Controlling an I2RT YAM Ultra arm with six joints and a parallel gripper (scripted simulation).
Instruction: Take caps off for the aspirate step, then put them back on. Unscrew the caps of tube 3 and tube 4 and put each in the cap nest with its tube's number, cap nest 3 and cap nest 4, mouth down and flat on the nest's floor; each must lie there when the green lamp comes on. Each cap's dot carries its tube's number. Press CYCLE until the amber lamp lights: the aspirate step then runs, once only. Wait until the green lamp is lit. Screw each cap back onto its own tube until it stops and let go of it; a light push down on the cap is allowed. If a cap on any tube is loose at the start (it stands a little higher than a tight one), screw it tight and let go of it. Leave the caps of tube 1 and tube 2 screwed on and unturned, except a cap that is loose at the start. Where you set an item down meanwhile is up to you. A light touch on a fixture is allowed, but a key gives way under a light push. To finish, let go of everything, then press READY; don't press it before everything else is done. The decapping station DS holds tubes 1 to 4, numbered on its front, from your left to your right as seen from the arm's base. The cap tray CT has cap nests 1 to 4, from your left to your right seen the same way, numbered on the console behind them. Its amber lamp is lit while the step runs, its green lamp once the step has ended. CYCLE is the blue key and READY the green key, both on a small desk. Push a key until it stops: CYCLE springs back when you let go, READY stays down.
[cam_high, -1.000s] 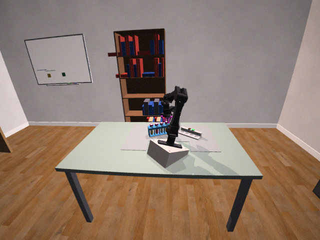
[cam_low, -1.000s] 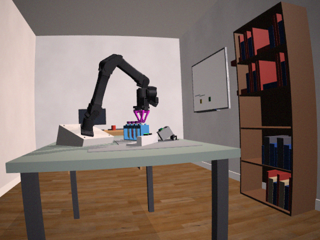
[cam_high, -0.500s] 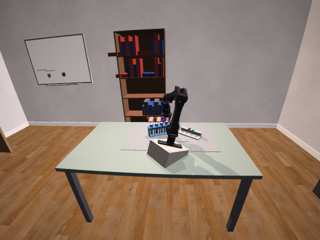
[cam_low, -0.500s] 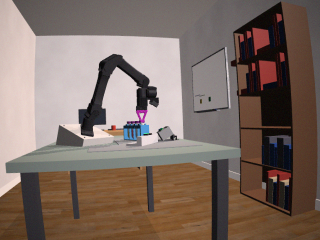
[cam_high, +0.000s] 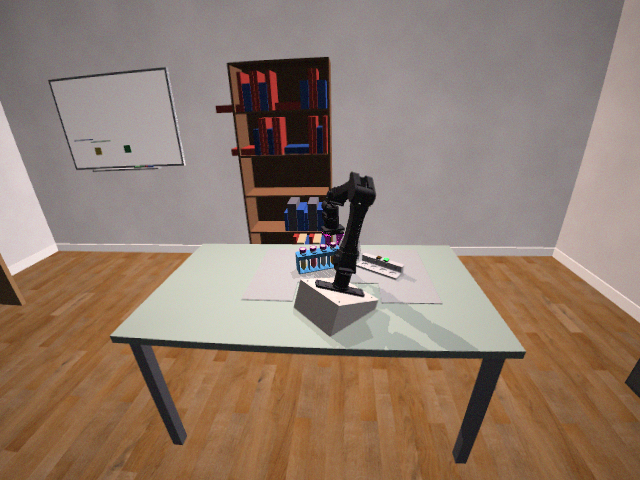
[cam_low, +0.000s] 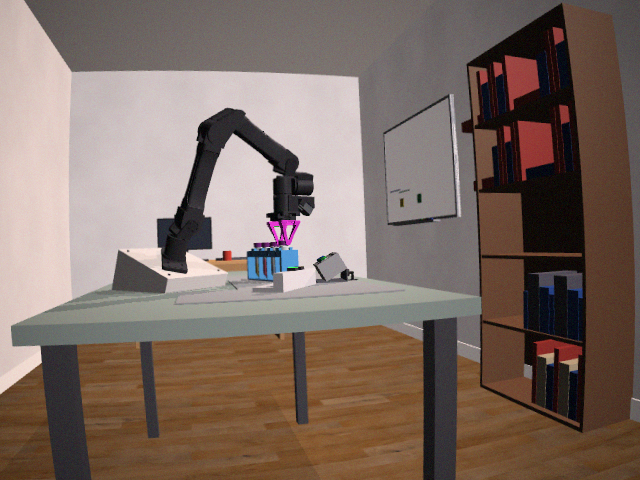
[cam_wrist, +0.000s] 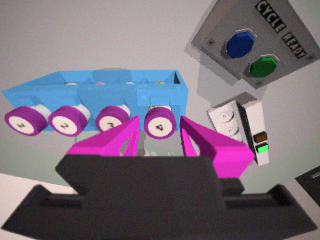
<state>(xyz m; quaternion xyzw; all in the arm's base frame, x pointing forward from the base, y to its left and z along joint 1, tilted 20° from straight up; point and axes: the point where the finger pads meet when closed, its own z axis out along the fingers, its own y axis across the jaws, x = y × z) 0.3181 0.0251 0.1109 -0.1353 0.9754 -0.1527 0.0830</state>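
Right now my hand is right at the purple cap. Also, from my hand: grey key desk 10 cm ahead, 9 cm to the right, 7 cm below; blue cycle key 9 cm ahead, 7 cm to the right, 5 cm below; green ready key 11 cm to the right, 8 cm ahead, 5 cm below.
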